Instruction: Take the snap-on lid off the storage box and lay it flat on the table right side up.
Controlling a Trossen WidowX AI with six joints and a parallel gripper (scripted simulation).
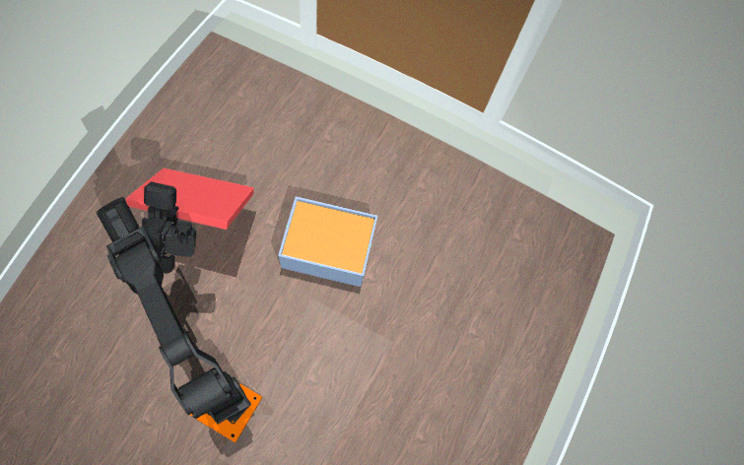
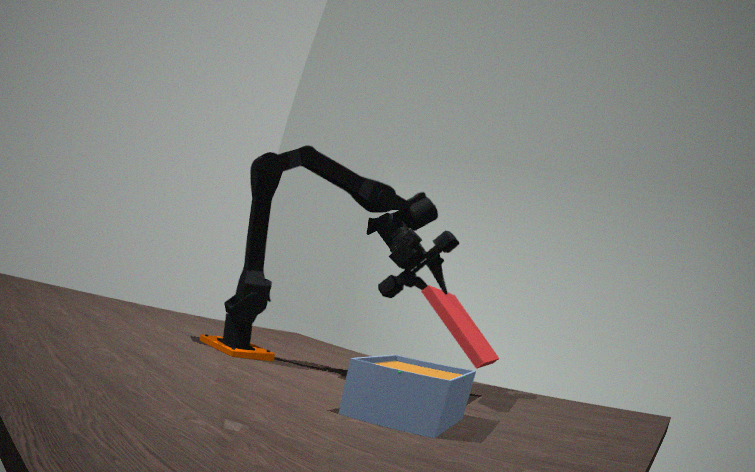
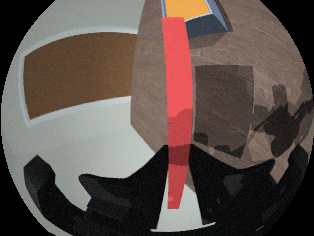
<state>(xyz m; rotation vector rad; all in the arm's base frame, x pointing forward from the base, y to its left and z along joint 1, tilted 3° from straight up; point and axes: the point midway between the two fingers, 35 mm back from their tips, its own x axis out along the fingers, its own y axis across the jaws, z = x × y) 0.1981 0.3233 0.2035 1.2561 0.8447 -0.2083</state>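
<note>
My gripper tip is now 6 cm short of the red lid, 5 cm above it and 3 cm to the right of it. Also, from my gripper tip: blue storage box (25 cm to the right, 20 cm ahead, 16 cm below).
</note>
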